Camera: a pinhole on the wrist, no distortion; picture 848 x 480 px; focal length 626.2 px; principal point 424.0 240.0 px. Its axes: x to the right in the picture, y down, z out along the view. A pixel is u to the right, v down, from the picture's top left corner.
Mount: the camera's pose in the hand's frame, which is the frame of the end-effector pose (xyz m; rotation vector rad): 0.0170 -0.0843 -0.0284 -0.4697 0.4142 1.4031
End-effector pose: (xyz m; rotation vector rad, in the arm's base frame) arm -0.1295 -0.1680 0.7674 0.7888 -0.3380 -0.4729
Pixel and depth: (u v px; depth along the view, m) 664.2 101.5 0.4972
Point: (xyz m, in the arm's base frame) -0.0452 -0.2179 1.2258
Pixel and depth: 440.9 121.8 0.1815
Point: -0.1386 -0.2595 0.8659
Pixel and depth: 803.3 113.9 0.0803
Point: -0.1034 -0.1979 0.7797
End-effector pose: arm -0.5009 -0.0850 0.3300 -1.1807 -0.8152 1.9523
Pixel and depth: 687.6 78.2 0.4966
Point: -0.9013 -0.1815 0.0846
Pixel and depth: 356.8 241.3 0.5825
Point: -0.9971 -0.2546 0.3733
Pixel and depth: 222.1 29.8 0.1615
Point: -0.6378 -0.0286 0.3898
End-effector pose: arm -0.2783 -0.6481 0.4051 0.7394 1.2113 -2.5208
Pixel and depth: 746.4 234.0 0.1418
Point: -0.2959 -0.7217 0.3823
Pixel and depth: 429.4 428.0 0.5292
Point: -0.2005 -1.1017 0.5463
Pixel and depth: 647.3 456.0 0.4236
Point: -0.1436 -1.0111 0.4003
